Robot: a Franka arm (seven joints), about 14 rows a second.
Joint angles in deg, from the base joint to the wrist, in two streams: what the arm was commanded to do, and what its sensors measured. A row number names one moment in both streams.
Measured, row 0: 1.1, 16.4, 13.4, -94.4, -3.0, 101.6, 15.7
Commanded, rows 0 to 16: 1.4, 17.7, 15.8, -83.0, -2.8, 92.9, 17.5; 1.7, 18.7, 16.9, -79.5, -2.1, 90.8, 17.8; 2.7, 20.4, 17.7, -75.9, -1.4, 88.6, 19.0; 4.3, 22.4, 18.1, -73.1, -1.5, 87.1, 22.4; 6.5, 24.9, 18.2, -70.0, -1.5, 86.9, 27.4; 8.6, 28.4, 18.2, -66.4, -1.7, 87.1, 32.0; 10.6, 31.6, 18.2, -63.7, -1.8, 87.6, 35.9; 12.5, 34.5, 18.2, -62.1, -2.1, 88.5, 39.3; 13.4, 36.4, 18.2, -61.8, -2.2, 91.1, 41.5; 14.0, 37.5, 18.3, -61.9, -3.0, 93.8, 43.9; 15.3, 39.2, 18.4, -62.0, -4.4, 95.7, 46.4; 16.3, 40.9, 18.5, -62.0, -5.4, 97.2, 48.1; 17.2, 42.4, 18.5, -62.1, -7.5, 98.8, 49.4; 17.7, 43.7, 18.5, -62.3, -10.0, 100.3, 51.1; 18.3, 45.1, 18.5, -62.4, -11.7, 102.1, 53.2; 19.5, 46.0, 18.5, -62.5, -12.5, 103.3, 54.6; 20.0, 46.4, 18.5, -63.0, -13.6, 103.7, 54.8
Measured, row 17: 18.2, 44.6, 18.3, -65.7, -10.8, 103.6, 51.7
